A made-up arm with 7 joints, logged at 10 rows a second.
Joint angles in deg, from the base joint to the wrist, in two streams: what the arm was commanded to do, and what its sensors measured. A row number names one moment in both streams.
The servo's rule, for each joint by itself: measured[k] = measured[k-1] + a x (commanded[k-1-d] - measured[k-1]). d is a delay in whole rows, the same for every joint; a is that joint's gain. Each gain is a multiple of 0.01, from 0.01 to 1. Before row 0 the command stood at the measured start. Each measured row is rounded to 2 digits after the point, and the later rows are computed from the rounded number. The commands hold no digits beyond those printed.
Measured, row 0:
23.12, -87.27, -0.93, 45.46, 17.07, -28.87, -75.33
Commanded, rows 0 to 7:
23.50, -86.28, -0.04, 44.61, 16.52, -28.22, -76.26
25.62, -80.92, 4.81, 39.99, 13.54, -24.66, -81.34
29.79, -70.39, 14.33, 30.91, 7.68, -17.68, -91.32
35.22, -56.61, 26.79, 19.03, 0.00, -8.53, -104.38
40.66, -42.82, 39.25, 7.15, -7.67, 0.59, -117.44
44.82, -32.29, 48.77, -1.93, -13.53, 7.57, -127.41
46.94, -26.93, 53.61, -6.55, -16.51, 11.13, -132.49
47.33, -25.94, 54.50, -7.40, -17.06, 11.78, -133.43
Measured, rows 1 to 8:
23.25, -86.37, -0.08, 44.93, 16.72, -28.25, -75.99
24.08, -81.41, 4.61, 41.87, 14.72, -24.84, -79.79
26.08, -71.38, 13.94, 35.07, 10.28, -18.04, -87.98
29.28, -57.94, 26.28, 25.13, 3.80, -9.01, -99.62
33.26, -44.18, 38.73, 13.98, -3.43, 0.11, -112.27
37.31, -33.36, 48.37, 4.12, -9.79, 7.20, -123.02
40.68, -27.51, 53.40, -2.50, -14.02, 10.93, -129.74
43.01, -26.08, 54.46, -5.54, -15.94, 11.74, -132.36
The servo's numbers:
d 0
a 0.35 0.91 0.96 0.62 0.63 0.95 0.71

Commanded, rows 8 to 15:
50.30, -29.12, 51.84, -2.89, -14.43, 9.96, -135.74
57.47, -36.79, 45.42, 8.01, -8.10, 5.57, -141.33
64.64, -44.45, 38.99, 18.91, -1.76, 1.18, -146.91
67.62, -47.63, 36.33, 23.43, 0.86, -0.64, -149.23
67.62, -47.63, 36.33, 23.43, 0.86, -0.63, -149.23
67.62, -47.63, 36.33, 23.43, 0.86, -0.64, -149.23
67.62, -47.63, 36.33, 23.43, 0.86, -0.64, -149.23
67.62, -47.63, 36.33, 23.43, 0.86, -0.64, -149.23
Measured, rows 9 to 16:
45.56, -28.85, 51.94, -3.90, -14.99, 10.05, -134.76
49.73, -36.08, 45.68, 3.48, -10.65, 5.79, -139.42
54.95, -43.70, 39.26, 13.05, -5.05, 1.41, -144.74
59.38, -47.28, 36.45, 19.49, -1.33, -0.54, -147.93
62.26, -47.60, 36.33, 21.93, 0.05, -0.63, -148.85
64.14, -47.63, 36.33, 22.86, 0.56, -0.64, -149.12
65.36, -47.63, 36.33, 23.21, 0.75, -0.64, -149.20
66.15, -47.63, 36.33, 23.35, 0.82, -0.64, -149.22

